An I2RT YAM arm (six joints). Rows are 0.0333 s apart.
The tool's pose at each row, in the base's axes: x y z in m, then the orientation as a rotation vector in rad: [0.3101 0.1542 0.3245 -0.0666 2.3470 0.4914]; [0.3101 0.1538 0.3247 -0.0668 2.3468 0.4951]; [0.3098 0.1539 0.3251 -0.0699 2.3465 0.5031]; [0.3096 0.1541 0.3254 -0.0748 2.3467 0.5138]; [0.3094 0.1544 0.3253 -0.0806 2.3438 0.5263]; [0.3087 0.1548 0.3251 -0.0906 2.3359 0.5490]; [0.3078 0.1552 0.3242 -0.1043 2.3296 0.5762]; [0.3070 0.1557 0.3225 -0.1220 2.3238 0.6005]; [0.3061 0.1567 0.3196 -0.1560 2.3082 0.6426]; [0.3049 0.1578 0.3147 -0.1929 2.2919 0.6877]
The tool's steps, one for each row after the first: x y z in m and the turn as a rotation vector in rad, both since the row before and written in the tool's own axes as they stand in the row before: [-0.0002 -0.0003 -0.0003 -0.0027 0.0003 0.0010]; [0.0000 0.0003 -0.0004 -0.0066 0.0012 0.0003]; [0.0000 0.0003 -0.0003 -0.0090 0.0024 -0.0001]; [0.0002 0.0003 0.0001 -0.0109 -0.0002 -0.0007]; [0.0007 0.0004 -0.0002 -0.0200 -0.0028 -0.0013]; [0.0013 0.0002 0.0002 -0.0241 0.0003 -0.0020]; [0.0018 0.0000 0.0008 -0.0231 0.0015 -0.0056]; [0.0027 0.0000 0.0017 -0.0418 -0.0013 -0.0130]; [0.0043 -0.0007 0.0028 -0.0449 0.0001 -0.0139]
